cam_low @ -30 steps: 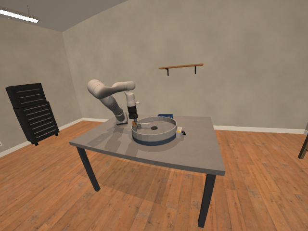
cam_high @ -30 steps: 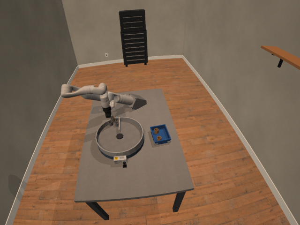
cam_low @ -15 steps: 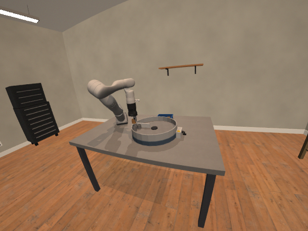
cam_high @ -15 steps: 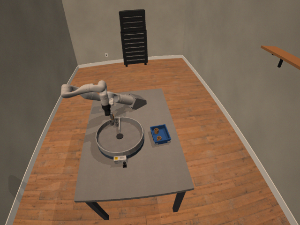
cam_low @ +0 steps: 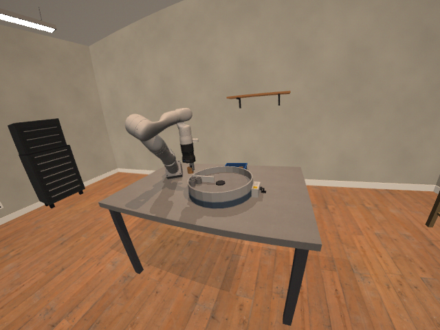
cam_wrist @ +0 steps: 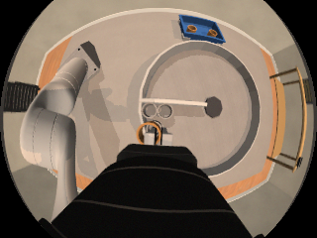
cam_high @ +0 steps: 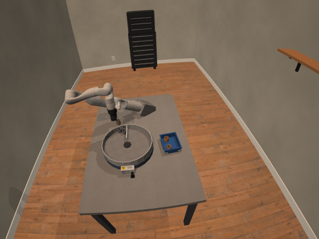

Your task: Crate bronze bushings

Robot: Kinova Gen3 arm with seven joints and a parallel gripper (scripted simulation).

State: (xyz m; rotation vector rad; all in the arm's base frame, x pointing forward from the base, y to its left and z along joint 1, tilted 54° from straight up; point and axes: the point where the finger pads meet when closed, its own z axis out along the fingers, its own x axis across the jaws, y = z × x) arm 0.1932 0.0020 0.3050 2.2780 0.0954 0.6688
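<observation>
My hand is 220 mm short of the blue crate, 400 mm to the right of it and 160 mm above it. Also, from my hand: round turning table 170 mm ahead, 40 mm to the left, 130 mm below.
</observation>
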